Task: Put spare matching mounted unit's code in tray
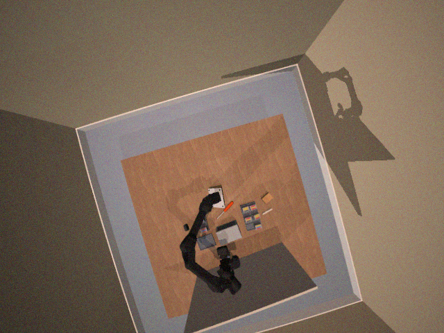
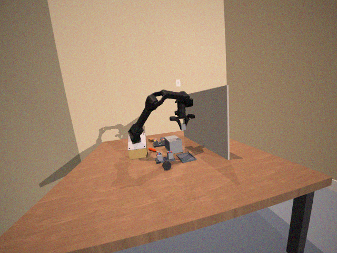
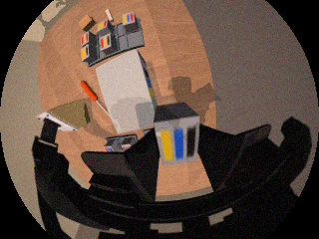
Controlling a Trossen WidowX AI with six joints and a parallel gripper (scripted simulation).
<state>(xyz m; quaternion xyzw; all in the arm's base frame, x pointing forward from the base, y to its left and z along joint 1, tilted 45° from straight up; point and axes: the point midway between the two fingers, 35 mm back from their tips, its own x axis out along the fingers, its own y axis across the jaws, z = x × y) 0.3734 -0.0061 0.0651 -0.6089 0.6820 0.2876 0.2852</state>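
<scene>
My gripper tip is 4 cm past the flat grey tray, 14 cm to the left of it and 18 cm above it. The rest, counted from my gripper tip: grey mounted unit: 8 cm behind, 6 cm to the left, 13 cm below; rack: 18 cm behind, 12 cm to the right, 17 cm below; grey panel: 17 cm ahead, 7 cm to the left, 5 cm above.
</scene>
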